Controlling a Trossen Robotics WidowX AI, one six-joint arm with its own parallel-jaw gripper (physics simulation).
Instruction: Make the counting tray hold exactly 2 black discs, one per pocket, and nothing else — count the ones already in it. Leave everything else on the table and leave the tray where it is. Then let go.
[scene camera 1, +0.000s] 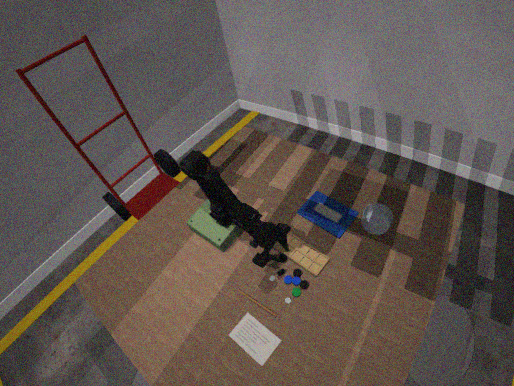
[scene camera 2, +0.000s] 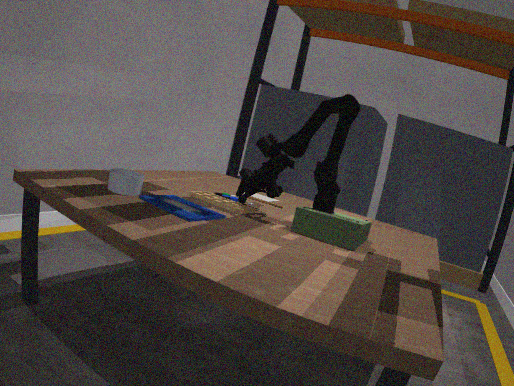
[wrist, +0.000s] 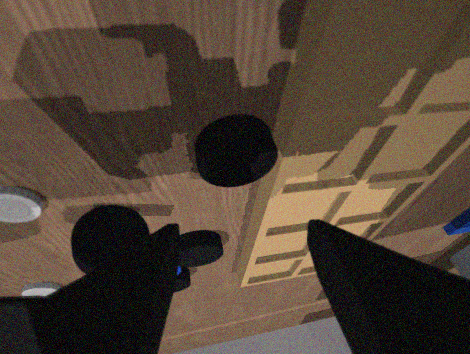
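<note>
My gripper (scene camera 1: 286, 253) (scene camera 2: 243, 194) (wrist: 244, 232) is partly open, low over the table beside the wooden counting tray (scene camera 1: 310, 260) (scene camera 2: 209, 198) (wrist: 300, 162), with nothing between its fingers. In the wrist view a black disc (wrist: 236, 150) lies close to the tray's long side, beyond the fingertips. Another black disc (wrist: 110, 237) is partly behind the left finger, and a third black disc (wrist: 201, 247) lies nearer the tray's far end. No disc shows in the visible pockets; part of the tray is shaded or cut off. Scene camera 1 shows black discs (scene camera 1: 281, 272) (scene camera 1: 298, 272) (scene camera 1: 304, 284) on the table.
Blue discs (scene camera 1: 288, 280) (scene camera 1: 296, 281), a green disc (scene camera 1: 296, 292) and white discs (scene camera 1: 272, 278) (scene camera 1: 287, 300) lie near the tray. A blue panel (scene camera 1: 306, 209) (scene camera 2: 162, 202), a round container (scene camera 1: 377, 218) (scene camera 2: 125, 182), a thin stick (scene camera 1: 257, 302) and a paper (scene camera 1: 255, 338) are also there.
</note>
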